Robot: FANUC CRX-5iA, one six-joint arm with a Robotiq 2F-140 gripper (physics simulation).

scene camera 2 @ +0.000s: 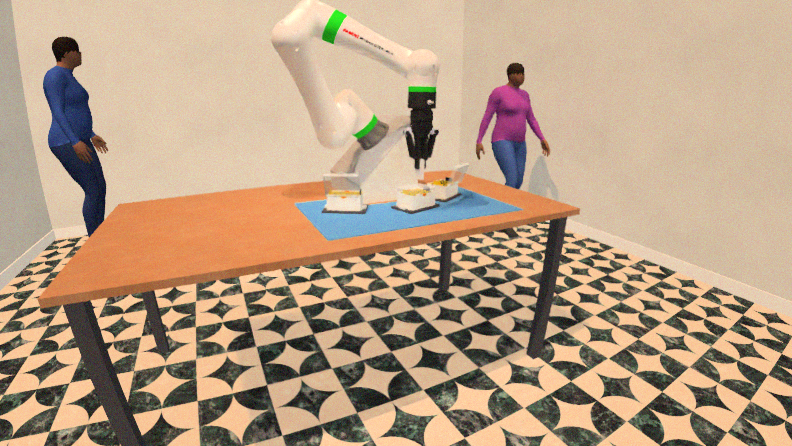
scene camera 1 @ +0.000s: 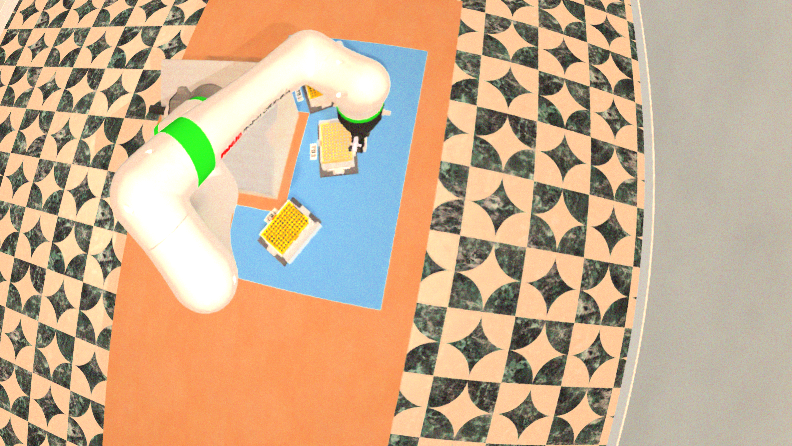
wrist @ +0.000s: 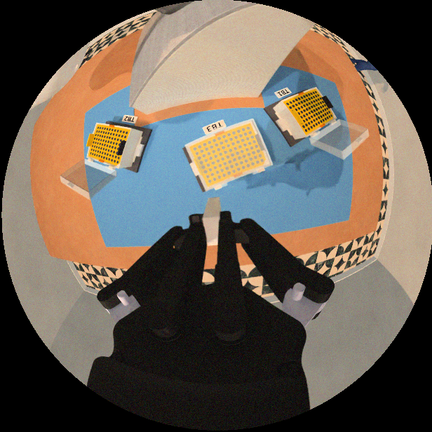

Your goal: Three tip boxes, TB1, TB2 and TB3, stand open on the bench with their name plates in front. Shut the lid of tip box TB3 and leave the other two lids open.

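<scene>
TB3 stands in the middle. Its clear lid lies down over the yellow rack, which looks pale through it; whether it is fully seated I cannot tell. TB2 is open, its lid raised. TB1 is open, its lid raised; the arm partly covers this box in scene camera 1. My gripper is shut and empty, pointing down above TB3's lid edge; contact cannot be made out.
The boxes stand on a blue mat on the orange bench. Name plates face the robot's pale base plinth. A person in blue and one in magenta stand behind the bench.
</scene>
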